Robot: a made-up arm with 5 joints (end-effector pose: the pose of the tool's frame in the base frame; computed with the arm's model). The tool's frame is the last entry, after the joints. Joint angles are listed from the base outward.
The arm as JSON. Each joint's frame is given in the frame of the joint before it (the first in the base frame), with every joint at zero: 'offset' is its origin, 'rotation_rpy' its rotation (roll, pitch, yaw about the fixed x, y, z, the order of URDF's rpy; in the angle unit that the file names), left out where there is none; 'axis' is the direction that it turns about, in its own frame. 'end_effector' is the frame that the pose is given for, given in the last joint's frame.
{
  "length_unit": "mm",
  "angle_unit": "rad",
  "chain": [
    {
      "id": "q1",
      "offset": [
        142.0,
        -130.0,
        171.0
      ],
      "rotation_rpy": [
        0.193,
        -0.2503,
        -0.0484
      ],
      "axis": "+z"
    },
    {
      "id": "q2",
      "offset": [
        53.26,
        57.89,
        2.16
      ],
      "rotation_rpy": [
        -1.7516,
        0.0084,
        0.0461
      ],
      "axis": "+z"
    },
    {
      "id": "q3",
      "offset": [
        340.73,
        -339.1,
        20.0
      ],
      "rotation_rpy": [
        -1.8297,
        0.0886,
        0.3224
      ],
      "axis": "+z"
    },
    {
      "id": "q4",
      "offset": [
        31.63,
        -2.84,
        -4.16
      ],
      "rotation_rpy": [
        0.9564,
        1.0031,
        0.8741
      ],
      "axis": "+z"
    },
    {
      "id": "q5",
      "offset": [
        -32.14,
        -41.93,
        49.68
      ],
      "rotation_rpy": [
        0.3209,
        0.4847,
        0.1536
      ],
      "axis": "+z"
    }
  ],
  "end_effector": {
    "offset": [
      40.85,
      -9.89,
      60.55
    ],
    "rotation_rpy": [
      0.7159,
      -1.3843,
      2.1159
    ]
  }
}
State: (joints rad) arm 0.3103 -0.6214 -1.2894 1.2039 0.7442
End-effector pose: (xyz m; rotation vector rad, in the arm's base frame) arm 0.1269 0.1051 0.6694 1.2239 0.8835 0.9269
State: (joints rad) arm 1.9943 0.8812 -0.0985 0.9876 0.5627
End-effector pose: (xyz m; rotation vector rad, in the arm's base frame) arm -0.1125 0.4161 0.0331 -0.0635 0.9132 0.7359
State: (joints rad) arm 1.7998 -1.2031 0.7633 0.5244 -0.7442
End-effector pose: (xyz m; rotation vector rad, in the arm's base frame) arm -0.1001 -0.3676 0.6695 0.9504 -0.8419 0.6928
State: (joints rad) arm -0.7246 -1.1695 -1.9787 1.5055 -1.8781
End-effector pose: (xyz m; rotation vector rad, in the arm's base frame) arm 0.1008 0.1405 0.6185 -1.1927 -0.1069 0.2290
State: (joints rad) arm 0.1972 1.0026 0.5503 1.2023 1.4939
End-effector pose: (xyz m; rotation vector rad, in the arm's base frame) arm 0.7231 -0.0242 0.1299 1.8394 -0.4137 -0.9610
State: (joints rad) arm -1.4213 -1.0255 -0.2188 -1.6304 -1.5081
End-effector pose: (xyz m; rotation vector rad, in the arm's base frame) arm 0.2197 -0.2604 0.5967 2.9322 -0.8324 0.1369
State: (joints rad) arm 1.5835 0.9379 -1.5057 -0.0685 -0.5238
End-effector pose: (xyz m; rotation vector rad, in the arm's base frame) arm -0.0666 0.3790 0.1673 -0.8023 1.0621 2.6033
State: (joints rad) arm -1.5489 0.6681 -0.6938 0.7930 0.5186
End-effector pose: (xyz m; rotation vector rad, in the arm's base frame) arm 0.3329 -0.7009 0.0583 2.2655 0.1504 -1.3096
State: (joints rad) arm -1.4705 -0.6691 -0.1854 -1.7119 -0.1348
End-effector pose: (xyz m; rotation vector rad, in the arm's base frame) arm 0.2626 -0.3921 0.5759 -1.4917 0.8155 -0.4511
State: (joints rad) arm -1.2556 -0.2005 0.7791 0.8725 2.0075
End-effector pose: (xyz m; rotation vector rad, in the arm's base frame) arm 0.2471 -0.5985 0.5243 1.2980 -2.4776 -0.3401
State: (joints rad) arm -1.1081 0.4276 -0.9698 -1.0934 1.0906
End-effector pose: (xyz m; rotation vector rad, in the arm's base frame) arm 0.5305 -0.4936 0.2852 1.0008 0.6312 0.5123
